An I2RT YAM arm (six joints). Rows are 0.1 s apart.
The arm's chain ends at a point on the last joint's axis. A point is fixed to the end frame.
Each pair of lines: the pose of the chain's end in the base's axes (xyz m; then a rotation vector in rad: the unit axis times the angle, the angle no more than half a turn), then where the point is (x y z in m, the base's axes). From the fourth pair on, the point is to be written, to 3 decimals.
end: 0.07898 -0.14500 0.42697 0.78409 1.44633 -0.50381
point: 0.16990 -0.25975 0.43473
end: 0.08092 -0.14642 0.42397 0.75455 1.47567 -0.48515
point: 0.17598 -0.25788 0.42989
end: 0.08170 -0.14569 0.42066 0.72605 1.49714 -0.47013
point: 0.18024 -0.25414 0.42558
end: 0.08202 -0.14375 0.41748 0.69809 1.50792 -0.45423
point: 0.184 -0.249 0.423
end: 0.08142 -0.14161 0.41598 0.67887 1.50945 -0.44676
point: 0.185 -0.245 0.422
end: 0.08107 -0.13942 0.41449 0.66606 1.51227 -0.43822
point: 0.186 -0.242 0.421
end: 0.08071 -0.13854 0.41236 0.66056 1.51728 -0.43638
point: 0.186 -0.240 0.418
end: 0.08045 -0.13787 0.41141 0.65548 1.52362 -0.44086
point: 0.186 -0.239 0.417
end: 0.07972 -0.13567 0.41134 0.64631 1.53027 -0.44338
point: 0.186 -0.237 0.417
